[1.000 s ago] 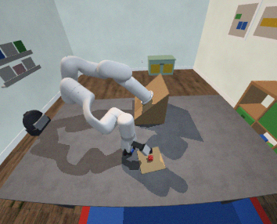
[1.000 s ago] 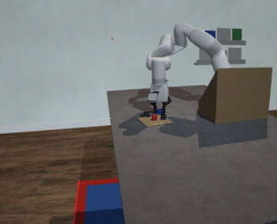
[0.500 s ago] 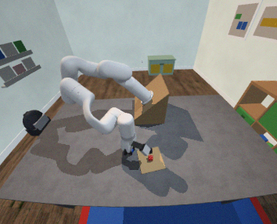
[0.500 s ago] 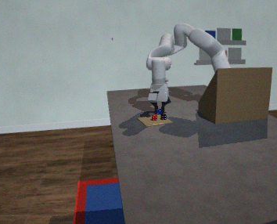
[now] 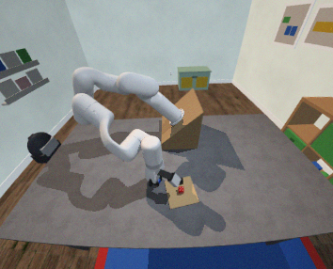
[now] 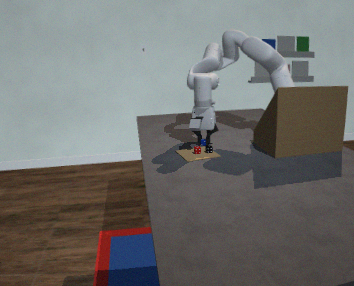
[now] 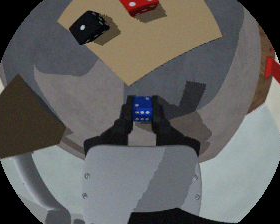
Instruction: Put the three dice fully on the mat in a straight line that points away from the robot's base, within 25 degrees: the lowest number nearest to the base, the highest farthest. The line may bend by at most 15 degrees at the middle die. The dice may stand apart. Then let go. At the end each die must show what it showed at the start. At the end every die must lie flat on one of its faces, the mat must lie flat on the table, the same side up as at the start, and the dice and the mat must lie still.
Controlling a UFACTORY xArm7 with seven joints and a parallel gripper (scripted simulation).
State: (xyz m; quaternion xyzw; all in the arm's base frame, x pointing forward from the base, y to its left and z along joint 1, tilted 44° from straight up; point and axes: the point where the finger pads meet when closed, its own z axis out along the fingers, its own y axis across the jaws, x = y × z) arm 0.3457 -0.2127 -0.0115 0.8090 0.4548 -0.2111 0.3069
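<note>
My gripper is now 11 cm to the right of the red die and 6 cm short of it. From my hand the other things lie so: tan mat (11 cm to the left, 6 cm ahead, 2 cm below); black die (12 cm to the left, 1 cm ahead); blue die (1 cm below).
</note>
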